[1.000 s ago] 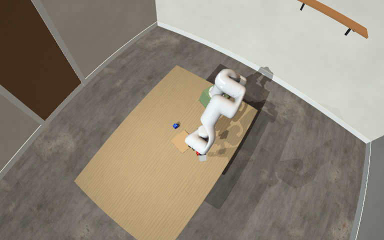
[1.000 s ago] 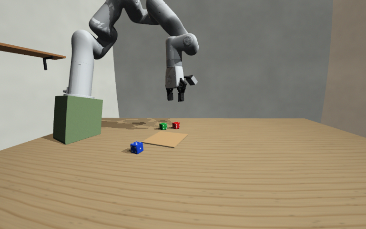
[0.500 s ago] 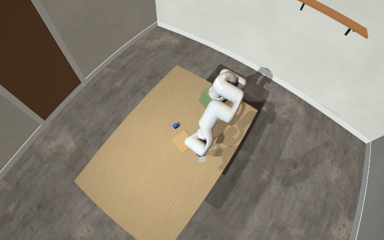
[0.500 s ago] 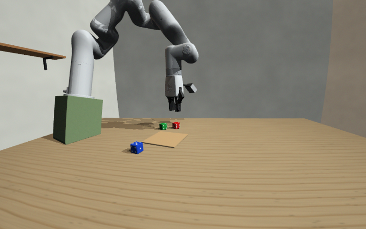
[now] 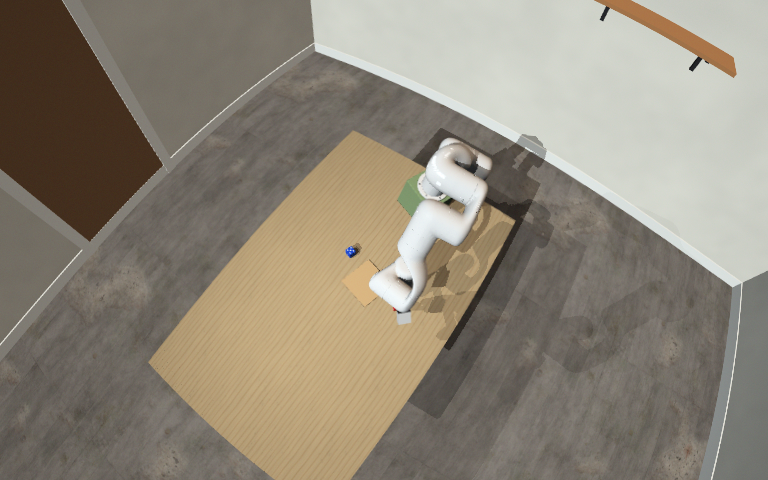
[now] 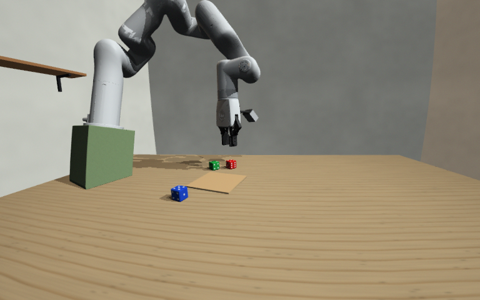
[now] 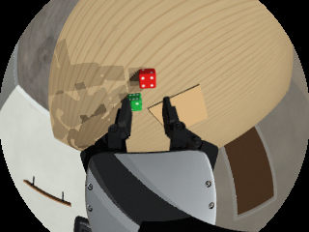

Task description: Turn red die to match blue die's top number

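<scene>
Now: the red die 9 cm below my hand. Round my hand: blue die (27 cm to the right, 9 cm below, 9 cm behind); then tan mat (15 cm to the right, 11 cm below, 2 cm behind); then green die (9 cm below, 6 cm behind, 2 cm to the right).
</scene>
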